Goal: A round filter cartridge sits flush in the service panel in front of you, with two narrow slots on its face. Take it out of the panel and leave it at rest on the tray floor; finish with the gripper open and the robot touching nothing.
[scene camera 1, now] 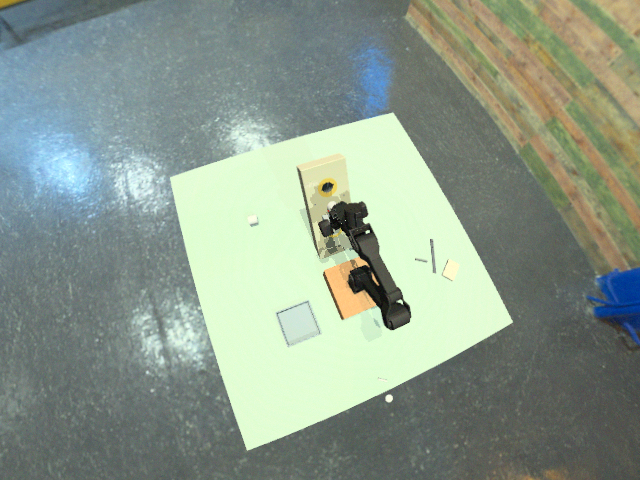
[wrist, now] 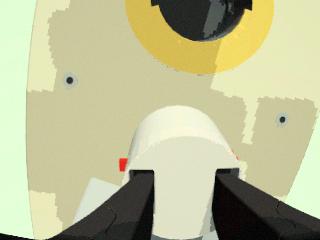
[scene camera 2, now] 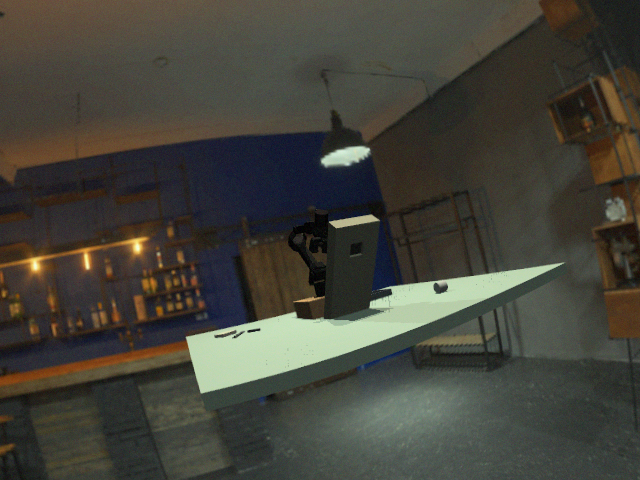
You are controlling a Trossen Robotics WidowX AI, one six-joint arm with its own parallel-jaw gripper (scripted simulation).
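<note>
A beige service panel, a grey square tray and the gripper are visible in the pictures.
</note>
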